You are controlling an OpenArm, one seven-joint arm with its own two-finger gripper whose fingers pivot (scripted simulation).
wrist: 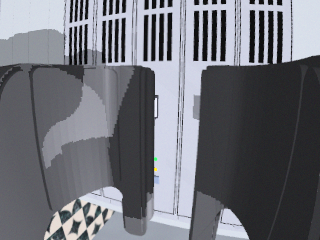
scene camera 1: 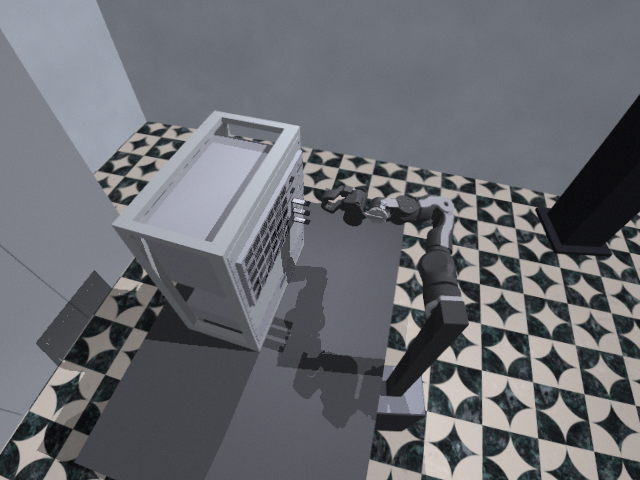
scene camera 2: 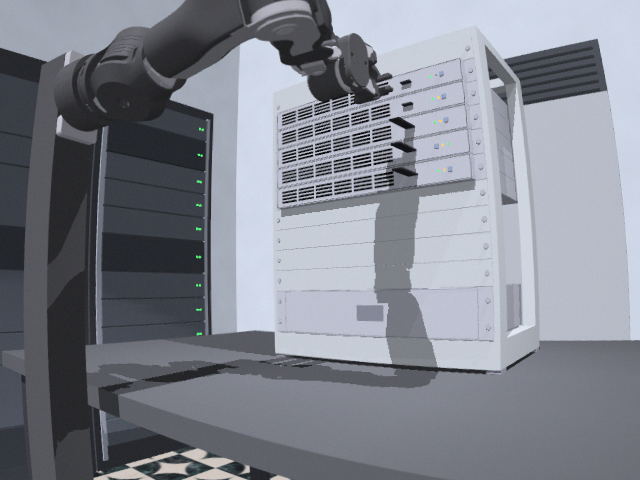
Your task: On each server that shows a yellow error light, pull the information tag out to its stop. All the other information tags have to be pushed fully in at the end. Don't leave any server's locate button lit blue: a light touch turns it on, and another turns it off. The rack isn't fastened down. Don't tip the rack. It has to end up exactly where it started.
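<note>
There's an arm post that I can see, and there's my gripper too, which you'd also find in the wrist view and in scene camera 1.
</note>
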